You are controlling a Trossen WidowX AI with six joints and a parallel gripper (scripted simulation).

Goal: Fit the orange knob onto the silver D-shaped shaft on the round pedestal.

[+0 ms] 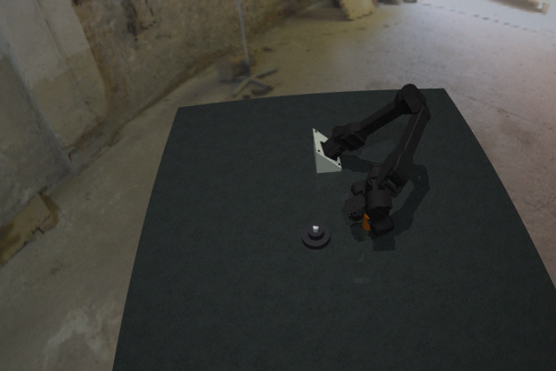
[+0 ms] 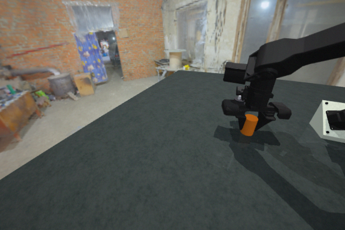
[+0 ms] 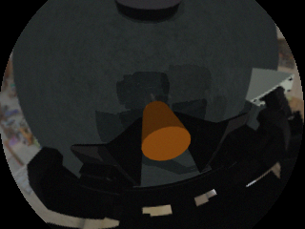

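The orange knob lies 30 mm above my gripper tip. Also, from my gripper tip: round pedestal 10 mm ahead, 170 mm to the right, 20 mm above.
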